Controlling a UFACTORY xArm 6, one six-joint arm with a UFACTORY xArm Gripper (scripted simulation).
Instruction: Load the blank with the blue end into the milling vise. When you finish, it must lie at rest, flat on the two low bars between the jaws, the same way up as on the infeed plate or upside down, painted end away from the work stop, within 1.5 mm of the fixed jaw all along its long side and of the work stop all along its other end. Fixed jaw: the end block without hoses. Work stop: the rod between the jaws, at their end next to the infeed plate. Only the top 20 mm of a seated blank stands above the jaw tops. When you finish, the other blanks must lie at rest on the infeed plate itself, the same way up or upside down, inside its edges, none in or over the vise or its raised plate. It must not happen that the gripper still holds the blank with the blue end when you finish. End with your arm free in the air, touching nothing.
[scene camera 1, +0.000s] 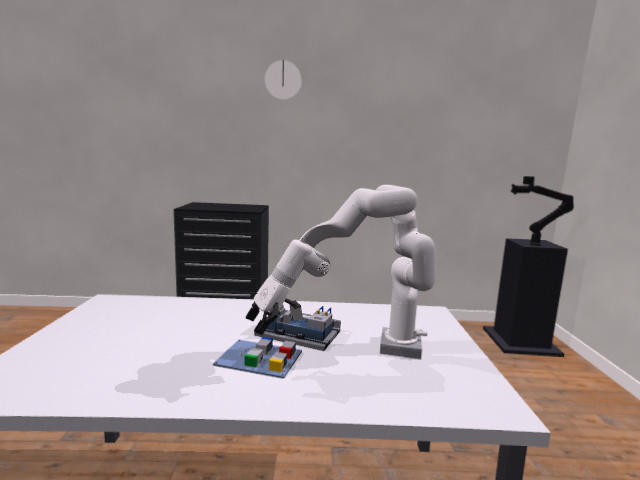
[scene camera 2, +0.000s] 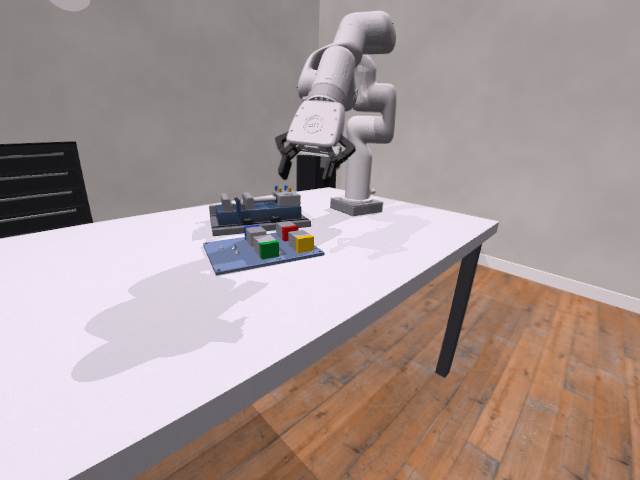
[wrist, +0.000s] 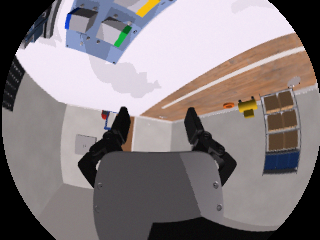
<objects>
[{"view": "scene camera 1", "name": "gripper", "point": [253, 326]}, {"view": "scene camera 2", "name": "gripper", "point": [303, 180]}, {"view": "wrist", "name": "gripper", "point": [157, 114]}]
</objects>
